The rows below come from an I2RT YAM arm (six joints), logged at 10 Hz.
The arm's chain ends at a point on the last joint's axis. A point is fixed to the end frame.
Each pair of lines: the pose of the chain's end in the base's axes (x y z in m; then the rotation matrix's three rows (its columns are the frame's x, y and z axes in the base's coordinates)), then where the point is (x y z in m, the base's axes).
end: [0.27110 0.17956 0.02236], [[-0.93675 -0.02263 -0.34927], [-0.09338 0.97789 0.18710], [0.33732 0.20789 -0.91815]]
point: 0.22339 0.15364 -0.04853
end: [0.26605 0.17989 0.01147], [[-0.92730 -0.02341 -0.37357], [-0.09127 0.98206 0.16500], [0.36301 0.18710 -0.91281]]
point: 0.21672 0.15216 -0.05760
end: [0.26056 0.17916 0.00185], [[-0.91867 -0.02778 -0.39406], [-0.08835 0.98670 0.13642], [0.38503 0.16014 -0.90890]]
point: 0.21003 0.14912 -0.06536
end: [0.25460 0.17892 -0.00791], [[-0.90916 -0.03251 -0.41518], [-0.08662 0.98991 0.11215], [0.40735 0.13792 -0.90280]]
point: 0.20285 0.14693 -0.07326
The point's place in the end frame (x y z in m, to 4 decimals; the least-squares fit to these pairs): 0.0232 -0.0390 0.0769
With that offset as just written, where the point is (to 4 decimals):
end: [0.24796 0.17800 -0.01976], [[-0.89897 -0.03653 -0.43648], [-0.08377 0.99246 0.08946], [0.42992 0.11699 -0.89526]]
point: 0.1950 0.1442 -0.0832
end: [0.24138 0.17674 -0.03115], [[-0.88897 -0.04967 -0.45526], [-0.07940 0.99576 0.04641], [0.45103 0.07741 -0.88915]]
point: 0.1877 0.1396 -0.0921
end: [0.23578 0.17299 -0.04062], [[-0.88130 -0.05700 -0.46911], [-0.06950 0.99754 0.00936], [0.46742 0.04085 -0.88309]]
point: 0.1815 0.1332 -0.0993
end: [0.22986 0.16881 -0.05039], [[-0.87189 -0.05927 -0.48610], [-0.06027 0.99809 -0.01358], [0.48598 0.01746 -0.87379]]
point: 0.1746 0.1274 -0.1070
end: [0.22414 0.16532 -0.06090], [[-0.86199 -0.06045 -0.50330], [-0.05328 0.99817 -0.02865], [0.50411 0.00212 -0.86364]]
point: 0.1678 0.1230 -0.1157
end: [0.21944 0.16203 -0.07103], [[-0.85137 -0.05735 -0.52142], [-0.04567 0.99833 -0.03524], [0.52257 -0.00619 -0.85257]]
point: 0.1618 0.1193 -0.1242
